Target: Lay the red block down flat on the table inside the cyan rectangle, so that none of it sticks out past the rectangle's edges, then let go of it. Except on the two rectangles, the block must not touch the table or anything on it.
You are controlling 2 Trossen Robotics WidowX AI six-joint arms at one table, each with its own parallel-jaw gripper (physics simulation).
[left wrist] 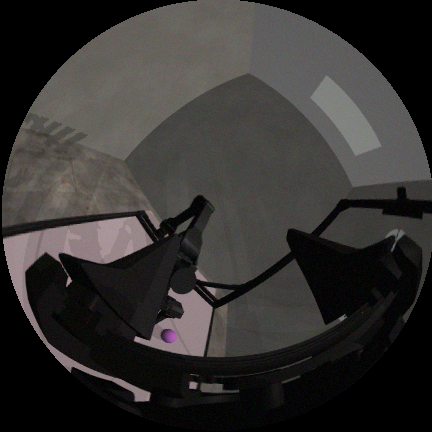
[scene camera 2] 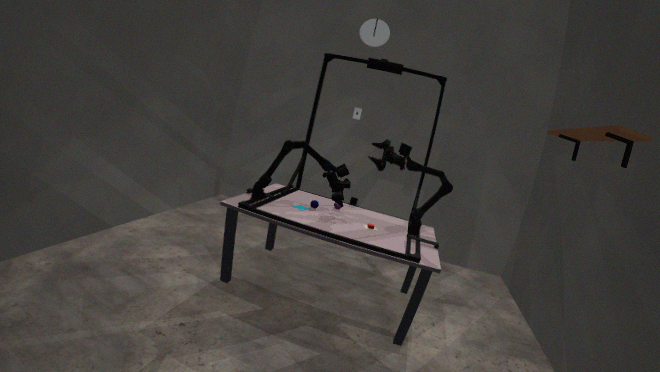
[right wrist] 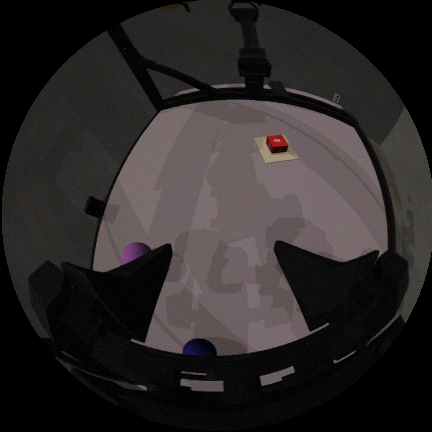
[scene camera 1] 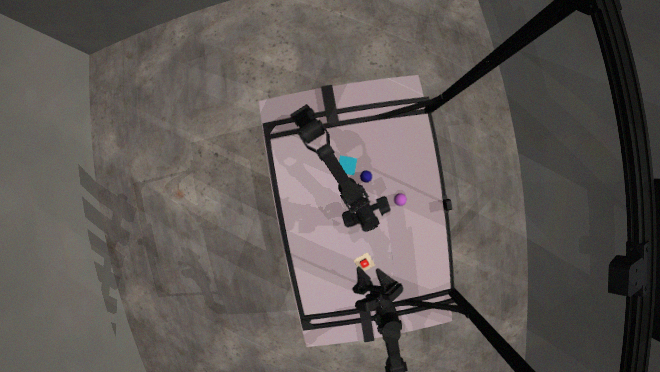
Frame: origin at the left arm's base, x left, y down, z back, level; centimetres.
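Seen in the pictures: left gripper, fingertip midpoint: (left wrist: pixel 234 236) (scene camera 2: pixel 370 149) (scene camera 1: pixel 367 268); right gripper, fingertip midpoint: (scene camera 2: pixel 342 203) (right wrist: pixel 223 247); left arm's base at its link origin: (scene camera 2: pixel 413 234) (right wrist: pixel 254 91); right arm's base at its link origin: (left wrist: pixel 158 234) (scene camera 2: pixel 256 198).
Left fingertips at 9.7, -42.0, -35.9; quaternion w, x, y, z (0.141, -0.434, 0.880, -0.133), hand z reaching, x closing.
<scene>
Pixels of each thing's top centre, then the offset from my left fingertips to it, as dx, dy, dz. "*": a spot on its surface instead.
- red block at its top centre: (right wrist: pixel 277 140) (scene camera 1: pixel 364 263) (scene camera 2: pixel 371 224) -1.6, +42.0, +11.0
- cream rectangle at a spot on its surface: (right wrist: pixel 270 157) (scene camera 1: pixel 365 255) * -2.3, +43.8, +7.7
- cyan rectangle at a spot on its surface: (scene camera 1: pixel 348 165) (scene camera 2: pixel 301 207) * +3.4, +43.8, -32.5
- dark blue ball at its top centre: (right wrist: pixel 193 362) (scene camera 1: pixel 366 176) (scene camera 2: pixel 315 200) -3.7, +38.8, -27.3
- purple ball at its top centre: (right wrist: pixel 124 258) (left wrist: pixel 173 334) (scene camera 1: pixel 401 200) (scene camera 2: pixel 339 201) -18.1, +38.4, -16.7
The red block (scene camera 1: pixel 364 263) (scene camera 2: pixel 370 226) (right wrist: pixel 277 143) lies on the cream rectangle (scene camera 1: pixel 370 258) (right wrist: pixel 270 157). The cyan rectangle (scene camera 1: pixel 348 165) (scene camera 2: pixel 301 207) lies bare, partly beside the right arm in scene camera 1; it does not show in the right wrist view. My right gripper (scene camera 1: pixel 366 212) (scene camera 2: pixel 338 201) (right wrist: pixel 223 247) is open and empty, pointing down over the table between the two rectangles, apart from the block. My left gripper (scene camera 1: pixel 369 270) (scene camera 2: pixel 371 151) (left wrist: pixel 234 236) is open and empty, raised high above the table; in scene camera 1 its tips appear just below the block.
A dark blue ball (scene camera 1: pixel 366 176) (scene camera 2: pixel 314 204) (right wrist: pixel 199 347) is close to the cyan rectangle. A purple ball (scene camera 1: pixel 400 199) (scene camera 2: pixel 338 205) (left wrist: pixel 169 336) (right wrist: pixel 136 254) is farther right in scene camera 1. A black frame (scene camera 1: pixel 442 165) borders the table, with a tall arch (scene camera 2: pixel 315 105) above it.
</scene>
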